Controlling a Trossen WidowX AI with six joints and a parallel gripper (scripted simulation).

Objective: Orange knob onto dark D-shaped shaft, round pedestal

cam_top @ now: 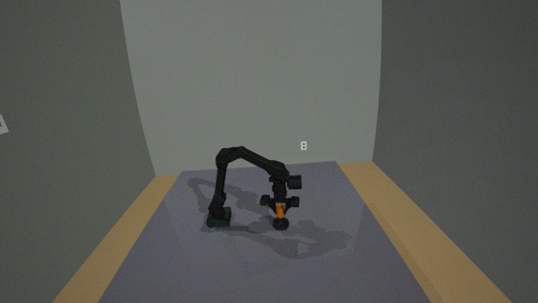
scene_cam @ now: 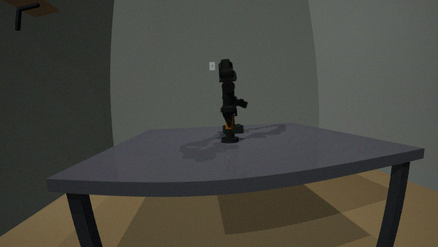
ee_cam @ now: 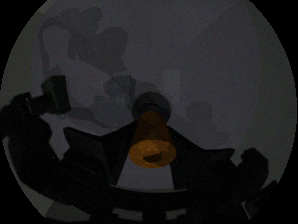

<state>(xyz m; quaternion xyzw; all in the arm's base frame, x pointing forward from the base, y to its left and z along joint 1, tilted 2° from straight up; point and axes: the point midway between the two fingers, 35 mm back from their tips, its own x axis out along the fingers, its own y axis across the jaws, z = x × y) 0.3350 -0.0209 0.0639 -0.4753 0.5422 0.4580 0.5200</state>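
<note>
Now: gripper tip 2 cm below the orange knob. Round my gripper tip: dark round pedestal 4 cm below.
</note>
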